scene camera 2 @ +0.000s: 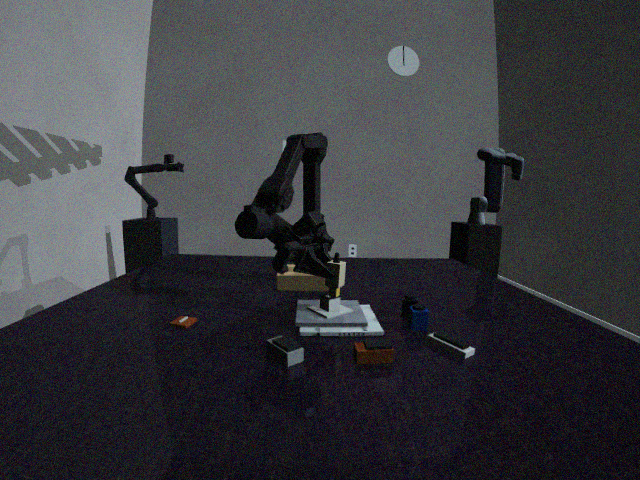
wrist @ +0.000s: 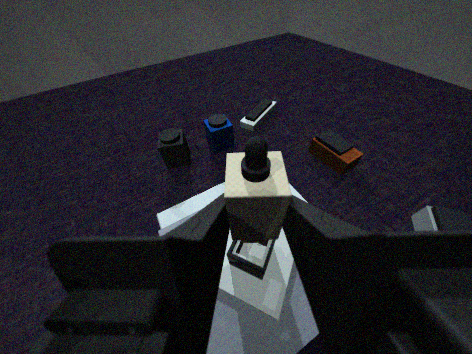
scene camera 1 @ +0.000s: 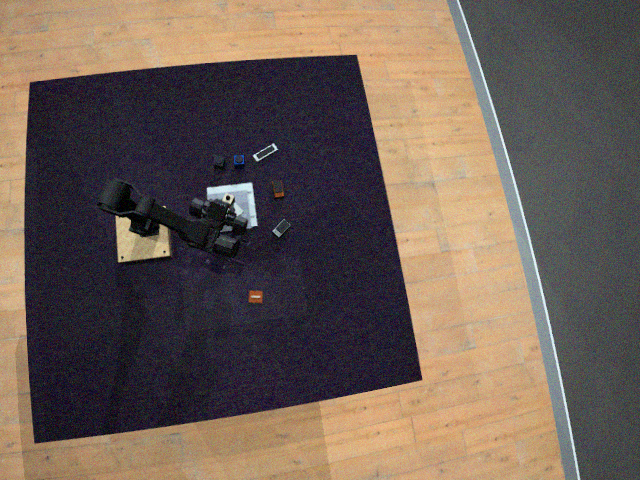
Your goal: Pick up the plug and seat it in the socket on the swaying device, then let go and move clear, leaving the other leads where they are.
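The cream plug [scene camera 1: 224, 197] [scene camera 2: 341, 269] [wrist: 237, 184], with a black stub on top, is upright. My gripper [scene camera 1: 227, 204] [scene camera 2: 334, 281] [wrist: 254, 198] is shut on it. The plug's yellow lower end shows close above the socket in scene camera 2, slightly to its right. The dark-rimmed socket [scene camera 2: 331, 304] [wrist: 245, 265] sits on the device's grey upper plate [scene camera 2: 305, 316] [wrist: 300, 327], over a white base [scene camera 1: 251, 206] [scene camera 2: 374, 322]. The socket's opening shows partly uncovered below the plug in the wrist view. Whether they touch is hidden.
Beyond the device stand a black block [scene camera 1: 219, 162] [wrist: 176, 152], a blue block [scene camera 2: 419, 320] [wrist: 220, 138], a white strip [scene camera 1: 255, 157] [scene camera 2: 469, 352], an orange block [scene camera 2: 373, 355] [wrist: 327, 156] and a grey block [scene camera 2: 295, 356]. A flat orange piece [scene camera 1: 255, 300] [scene camera 2: 178, 323] lies apart.
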